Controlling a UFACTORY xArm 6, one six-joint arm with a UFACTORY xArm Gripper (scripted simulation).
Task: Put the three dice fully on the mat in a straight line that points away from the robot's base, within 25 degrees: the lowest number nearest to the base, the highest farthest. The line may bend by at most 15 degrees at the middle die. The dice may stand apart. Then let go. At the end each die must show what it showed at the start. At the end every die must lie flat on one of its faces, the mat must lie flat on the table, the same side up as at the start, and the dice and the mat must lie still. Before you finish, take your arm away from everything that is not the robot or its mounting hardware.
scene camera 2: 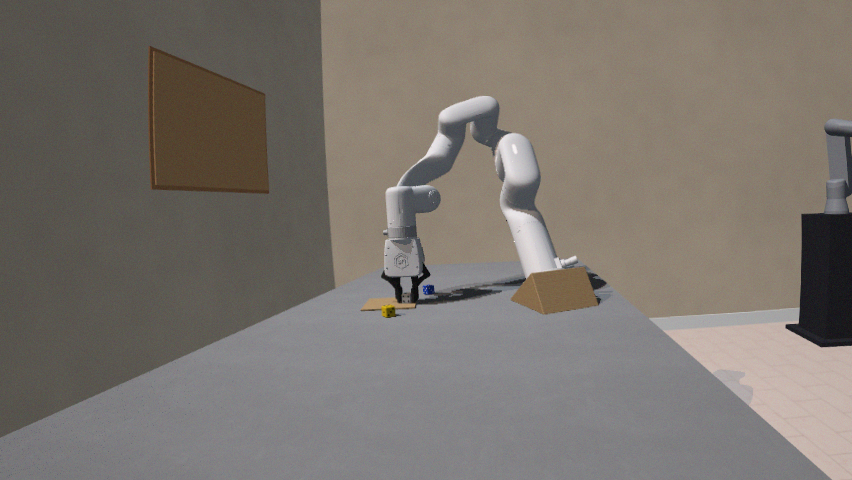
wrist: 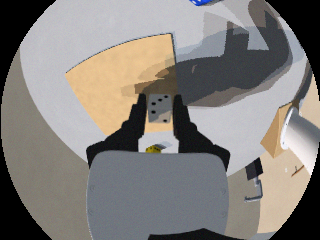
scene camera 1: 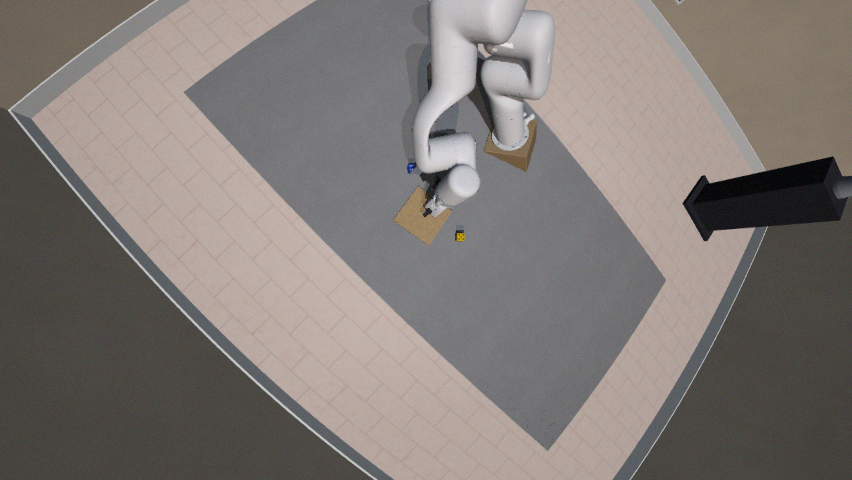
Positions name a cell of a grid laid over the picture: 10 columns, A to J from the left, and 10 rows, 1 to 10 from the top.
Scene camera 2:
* my gripper: E7
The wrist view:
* my gripper: E5
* tan mat: D4
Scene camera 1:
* tan mat: E5
